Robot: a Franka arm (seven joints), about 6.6 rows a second.
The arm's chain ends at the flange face. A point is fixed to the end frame.
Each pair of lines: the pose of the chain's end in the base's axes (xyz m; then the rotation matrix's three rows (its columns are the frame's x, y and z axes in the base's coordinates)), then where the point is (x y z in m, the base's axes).
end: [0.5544, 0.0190, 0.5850], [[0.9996, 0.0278, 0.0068], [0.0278, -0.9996, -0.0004], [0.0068, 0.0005, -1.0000]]
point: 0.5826 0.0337 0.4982
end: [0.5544, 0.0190, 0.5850], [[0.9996, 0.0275, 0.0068], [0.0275, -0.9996, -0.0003], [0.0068, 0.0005, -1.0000]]
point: 0.5826 0.0337 0.4982
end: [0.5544, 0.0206, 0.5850], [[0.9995, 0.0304, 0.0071], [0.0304, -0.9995, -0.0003], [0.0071, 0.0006, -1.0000]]
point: 0.5826 0.0354 0.4982
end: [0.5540, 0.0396, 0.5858], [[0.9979, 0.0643, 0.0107], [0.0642, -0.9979, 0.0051], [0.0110, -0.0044, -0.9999]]
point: 0.5820 0.0558 0.4992
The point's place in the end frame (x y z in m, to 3 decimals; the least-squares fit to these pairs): 0.028 -0.014 0.087
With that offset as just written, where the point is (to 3 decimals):
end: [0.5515, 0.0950, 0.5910], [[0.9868, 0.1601, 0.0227], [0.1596, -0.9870, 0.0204], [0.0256, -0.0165, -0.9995]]
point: 0.579 0.115 0.505
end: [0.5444, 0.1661, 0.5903], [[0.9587, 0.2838, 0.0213], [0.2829, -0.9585, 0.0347], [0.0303, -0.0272, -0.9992]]
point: 0.569 0.190 0.505
